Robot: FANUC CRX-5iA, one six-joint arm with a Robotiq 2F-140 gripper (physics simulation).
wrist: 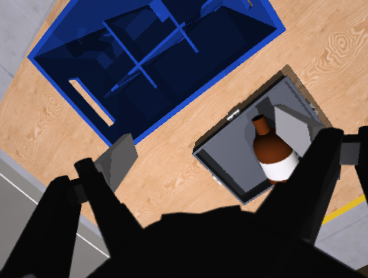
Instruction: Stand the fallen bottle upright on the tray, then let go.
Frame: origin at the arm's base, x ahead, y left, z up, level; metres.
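Seen in the pictures: gripper, fingertip midpoint: (201,133).
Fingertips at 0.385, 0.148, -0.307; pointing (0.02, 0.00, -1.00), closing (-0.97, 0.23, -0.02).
Note:
Offsets run from my fingertips to a thing's top centre, as dx, dy, dz. "spot": to the spot under its first point. Level surfaces: height alone.
A brown bottle {-0.091, +0.157, -0.167} (272,149) with a white label lies on its side in the grey tray {spot: +0.039, +0.196, -0.230} (220,177), on the right of the wrist view. Its neck points toward the upper left, toward the blue crate. The right finger and its pad cover part of the bottle's side, label and base. My gripper (201,133) is open wide with nothing between its fingers. The left fingertip is over the wooden table left of the tray, and the right fingertip shows over the tray beside the bottle. The gap in height between fingers and bottle is hard to tell.
A large blue crate {+0.029, -0.112, -0.071} (210,82) with crossed dividers stands at the upper left, near the tray. Both are on a wooden table {dz -0.246} (165,165). A yellow floor line (345,210) runs beyond the table edge at the lower right.

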